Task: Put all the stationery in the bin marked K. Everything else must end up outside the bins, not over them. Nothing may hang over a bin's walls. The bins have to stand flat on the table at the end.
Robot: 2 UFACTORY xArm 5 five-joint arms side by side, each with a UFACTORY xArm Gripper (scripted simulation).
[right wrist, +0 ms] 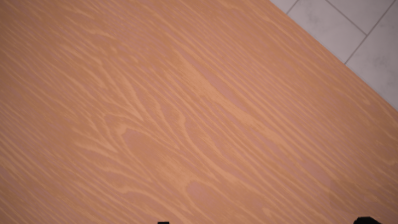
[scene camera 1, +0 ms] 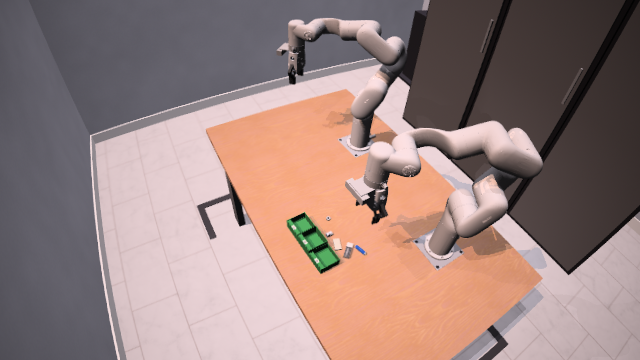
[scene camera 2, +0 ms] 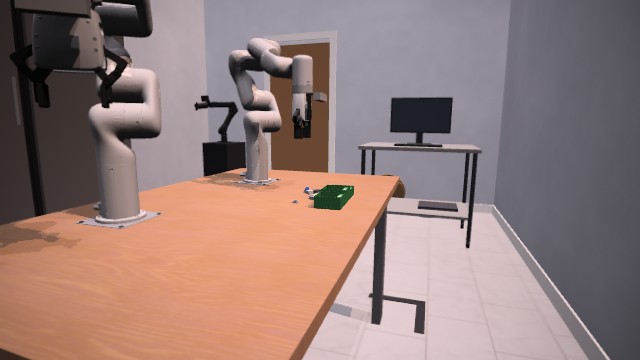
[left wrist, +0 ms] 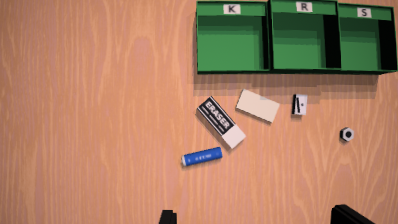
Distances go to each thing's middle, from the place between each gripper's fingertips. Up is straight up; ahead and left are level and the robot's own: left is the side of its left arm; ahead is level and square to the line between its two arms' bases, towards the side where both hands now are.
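I find the black-and-white eraser (left wrist: 210, 109) 5 cm ahead of my left hand (scene camera 2: 302, 138) and 21 cm below it. Counted from that same left hand, the cream block (left wrist: 249, 102) is 8 cm ahead, 4 cm to the right and 21 cm below, while the three joined green bins (scene camera 1: 301, 225) are 16 cm ahead, 8 cm to the right and 19 cm below. Going by its middle, the black-and-white eraser is nearer to my left hand than to my right hand.
My right hand (scene camera 2: 76, 108) is 280 mm above the three joined green bins, 220 mm short of them and 710 mm to the right of them. From my right hand I count the cream block as 130 mm ahead, 750 mm to the left and 300 mm below, and the black-and-white eraser as 100 mm ahead, 780 mm to the left and 290 mm below.
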